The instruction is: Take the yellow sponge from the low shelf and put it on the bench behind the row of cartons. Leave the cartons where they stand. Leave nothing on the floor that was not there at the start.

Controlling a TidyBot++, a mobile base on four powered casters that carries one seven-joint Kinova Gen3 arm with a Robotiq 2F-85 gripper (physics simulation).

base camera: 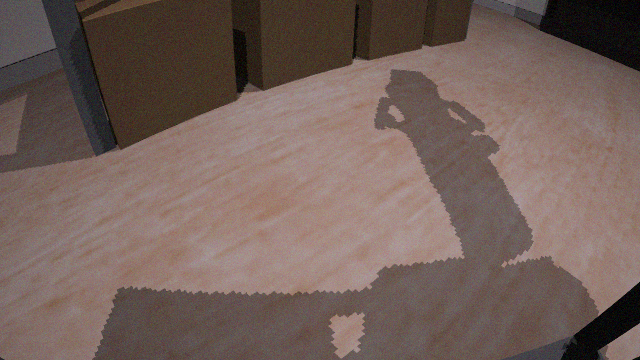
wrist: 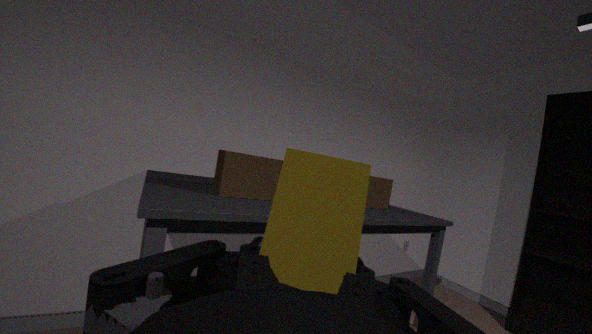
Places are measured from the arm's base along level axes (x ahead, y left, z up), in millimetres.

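Where they show: gripper, between the fingertips: (wrist: 306, 252).
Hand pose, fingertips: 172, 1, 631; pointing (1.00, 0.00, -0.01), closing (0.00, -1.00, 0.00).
Observation:
Things, the pixels of their top centre, and the offset from my fingertips, as dx, dy, dz. "spot": a spot on its surface instead. Level surfaces: height alone.
- yellow sponge, centre of its top: (wrist: 324, 155) -24, +0, +66
- grey bench, height of its surface: dz -113
- right end, a spot on its surface: (wrist: 381, 192) spot: +1285, -397, -18
- floor, height of its surface: dz -1028
The yellow sponge (wrist: 317, 215) is upright and slightly tilted between the fingers in the wrist view. My gripper (wrist: 306, 252) is shut on its lower part. The grey bench (wrist: 175, 206) is beyond them, and one of its legs (base camera: 82, 90) shows at the left of the base view. A row of brown cartons stands on the bench top; its left part (wrist: 250, 176) and right end (wrist: 381, 192) show on either side of the sponge, which hides the middle. The bench top behind the cartons is hidden. The low shelf cannot be made out.
Several large brown cartons (base camera: 165, 70) (base camera: 305, 40) stand on the floor beside the bench leg in the base view. A tall dark unit (wrist: 555, 225) (base camera: 595, 30) is at the right. A pale wall (wrist: 125, 100) rises behind the bench. The arm's shadow lies on the floor (base camera: 250, 190).

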